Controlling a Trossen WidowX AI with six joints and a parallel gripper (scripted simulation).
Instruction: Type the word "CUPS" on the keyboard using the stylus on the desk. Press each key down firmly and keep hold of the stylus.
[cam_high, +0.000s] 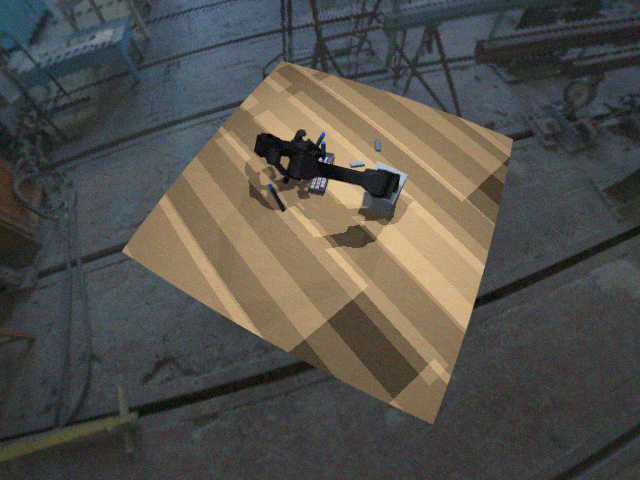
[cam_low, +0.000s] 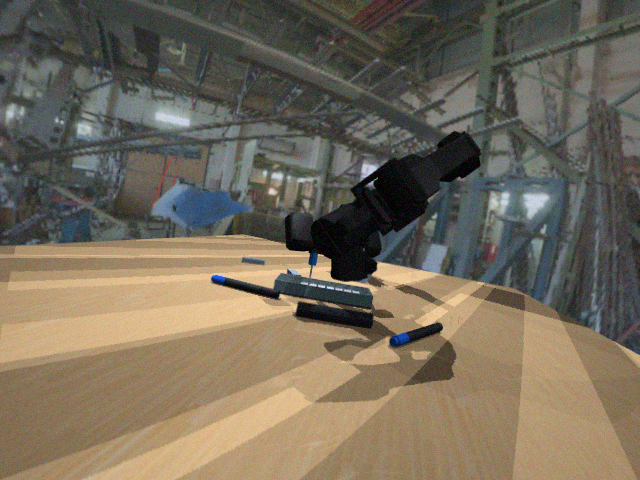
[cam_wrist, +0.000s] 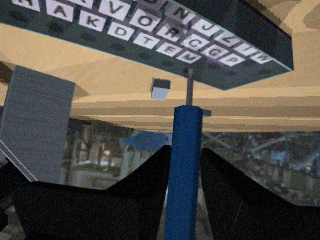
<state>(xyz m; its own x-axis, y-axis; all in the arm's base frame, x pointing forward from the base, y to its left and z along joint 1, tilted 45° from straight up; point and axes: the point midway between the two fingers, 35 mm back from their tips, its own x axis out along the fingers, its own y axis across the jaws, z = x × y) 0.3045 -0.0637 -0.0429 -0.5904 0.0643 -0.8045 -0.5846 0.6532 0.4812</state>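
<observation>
Now: gripper tip 10 mm above the blue stylus. From my gripper tip the other things lie so: stylus tip: 50 mm below.
</observation>
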